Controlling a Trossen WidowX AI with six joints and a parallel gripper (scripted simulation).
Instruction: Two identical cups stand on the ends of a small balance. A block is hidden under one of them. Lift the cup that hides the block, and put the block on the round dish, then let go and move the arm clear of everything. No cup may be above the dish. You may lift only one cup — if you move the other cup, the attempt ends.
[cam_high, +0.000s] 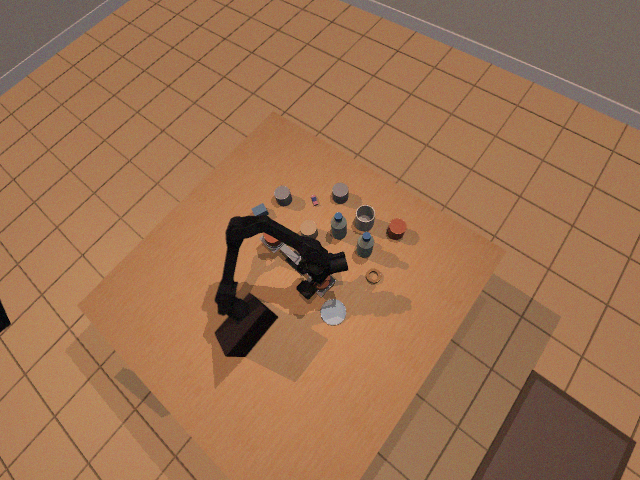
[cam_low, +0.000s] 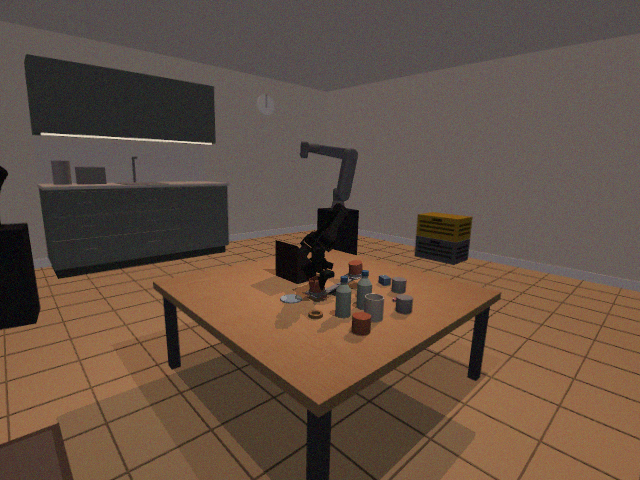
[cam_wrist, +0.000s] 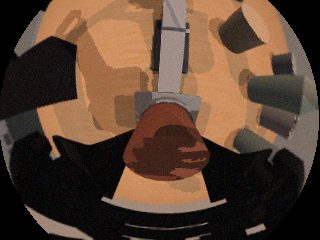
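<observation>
My gripper tip is now 1 cm above the grey block. The rest, counted from my gripper tip: grey balance: 1 cm behind, 14 cm to the left, 1 cm below; pale cup: 32 cm ahead, 7 cm to the left, 1 cm below; pale blue round dish: 4 cm behind, 11 cm to the right, 5 cm below.
</observation>
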